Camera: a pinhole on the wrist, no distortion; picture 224 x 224 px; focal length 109.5 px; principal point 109.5 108.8 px. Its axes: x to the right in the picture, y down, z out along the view. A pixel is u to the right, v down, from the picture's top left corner.
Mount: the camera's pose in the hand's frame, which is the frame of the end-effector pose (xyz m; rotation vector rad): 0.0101 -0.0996 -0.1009 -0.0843 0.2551 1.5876
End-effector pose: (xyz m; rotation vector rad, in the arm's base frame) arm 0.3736 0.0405 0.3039 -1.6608 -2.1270 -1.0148
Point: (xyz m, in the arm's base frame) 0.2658 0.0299 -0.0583
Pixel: 32 202
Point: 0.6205 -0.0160 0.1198
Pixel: 192 214
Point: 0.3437 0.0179 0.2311
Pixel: 123 170
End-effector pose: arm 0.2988 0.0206 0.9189 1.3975 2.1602 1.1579
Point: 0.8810 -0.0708 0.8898
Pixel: 182 201
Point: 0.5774 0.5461 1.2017
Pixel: 217 37
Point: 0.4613 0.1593 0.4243
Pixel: 52 132
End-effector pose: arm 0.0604 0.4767 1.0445 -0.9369 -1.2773 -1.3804
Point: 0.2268 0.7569 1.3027
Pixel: 163 81
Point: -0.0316 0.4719 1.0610
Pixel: 99 95
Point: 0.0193 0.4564 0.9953
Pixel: 153 182
